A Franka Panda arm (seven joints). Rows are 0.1 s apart.
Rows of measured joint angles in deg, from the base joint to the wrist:
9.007, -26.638, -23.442, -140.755, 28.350, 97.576, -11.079
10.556, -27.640, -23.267, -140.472, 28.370, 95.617, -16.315
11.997, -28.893, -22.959, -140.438, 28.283, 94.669, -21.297
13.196, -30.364, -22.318, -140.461, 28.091, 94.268, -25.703
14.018, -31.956, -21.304, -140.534, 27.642, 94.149, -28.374
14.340, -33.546, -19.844, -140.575, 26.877, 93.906, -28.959
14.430, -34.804, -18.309, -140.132, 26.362, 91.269, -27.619
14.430, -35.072, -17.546, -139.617, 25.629, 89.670, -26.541
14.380, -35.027, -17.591, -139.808, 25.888, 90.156, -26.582
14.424, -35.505, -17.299, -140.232, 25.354, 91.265, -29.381
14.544, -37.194, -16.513, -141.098, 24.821, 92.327, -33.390
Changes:
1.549, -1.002, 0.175, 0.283, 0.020, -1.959, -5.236
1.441, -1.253, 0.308, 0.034, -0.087, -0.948, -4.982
1.199, -1.471, 0.641, -0.023, -0.192, -0.401, -4.406
0.822, -1.592, 1.014, -0.073, -0.449, -0.119, -2.671
0.322, -1.590, 1.460, -0.041, -0.765, -0.243, -0.585
0.090, -1.258, 1.535, 0.443, -0.515, -2.637, 1.340
0.000, -0.268, 0.763, 0.515, -0.733, -1.599, 1.078
-0.050, 0.045, -0.045, -0.191, 0.259, 0.486, -0.041
0.044, -0.478, 0.292, -0.424, -0.534, 1.109, -2.799
0.120, -1.689, 0.786, -0.866, -0.533, 1.062, -4.009

